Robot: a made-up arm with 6 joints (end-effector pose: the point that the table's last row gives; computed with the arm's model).
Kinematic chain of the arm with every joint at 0, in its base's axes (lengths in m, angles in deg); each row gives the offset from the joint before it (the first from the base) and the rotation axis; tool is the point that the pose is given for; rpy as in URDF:
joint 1: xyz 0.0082 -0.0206 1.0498 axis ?
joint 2: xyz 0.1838 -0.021 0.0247 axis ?
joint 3: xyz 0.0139 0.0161 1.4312 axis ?
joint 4: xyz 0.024 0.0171 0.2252 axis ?
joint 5: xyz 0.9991 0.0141 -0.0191 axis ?
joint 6: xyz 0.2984 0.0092 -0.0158 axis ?
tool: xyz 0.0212 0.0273 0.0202 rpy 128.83 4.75 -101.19
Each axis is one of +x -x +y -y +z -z.
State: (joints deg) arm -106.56 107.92 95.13 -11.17 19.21 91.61
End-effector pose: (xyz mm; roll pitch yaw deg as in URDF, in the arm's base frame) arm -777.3 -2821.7 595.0 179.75 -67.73 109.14
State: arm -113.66 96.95 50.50 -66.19 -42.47 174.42
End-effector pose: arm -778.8 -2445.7 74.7 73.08 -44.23 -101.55
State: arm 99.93 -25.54 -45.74 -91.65 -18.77 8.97
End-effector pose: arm -281.3 863.6 2178.8 31.86 60.01 -68.43
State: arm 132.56 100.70 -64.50 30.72 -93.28 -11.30
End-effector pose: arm -297.6 491.6 622.6 -116.00 34.90 73.48
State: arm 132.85 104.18 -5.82 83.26 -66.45 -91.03
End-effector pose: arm -692.5 1165.6 -444.3 -17.95 -72.93 90.05
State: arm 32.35 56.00 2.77 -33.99 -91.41 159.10
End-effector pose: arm 1518.6 1178.8 1054.6 101.22 -2.38 71.48
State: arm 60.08 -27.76 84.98 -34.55 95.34 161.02
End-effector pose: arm -510.4 -1235.3 3119.3 94.97 28.10 159.84
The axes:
joint 1: +z
joint 2: +y
joint 3: -y
joint 4: -x
joint 5: -y
joint 6: -x

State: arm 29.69 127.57 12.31 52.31 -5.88 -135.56
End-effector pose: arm 824.1 394.1 -1104.1 43.98 -40.12 -149.23
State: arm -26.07 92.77 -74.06 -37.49 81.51 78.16
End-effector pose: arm 531.4 -417.4 265.7 3.46 -25.20 -38.29
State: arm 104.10 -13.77 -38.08 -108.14 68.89 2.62
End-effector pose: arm 34.3 984.2 2170.8 63.12 51.25 -127.38
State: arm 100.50 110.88 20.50 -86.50 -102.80 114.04
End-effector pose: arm -637.8 1635.7 -354.7 136.88 71.53 107.09
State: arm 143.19 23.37 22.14 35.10 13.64 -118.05
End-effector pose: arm -1698.9 1209.6 2628.6 105.77 86.97 36.59
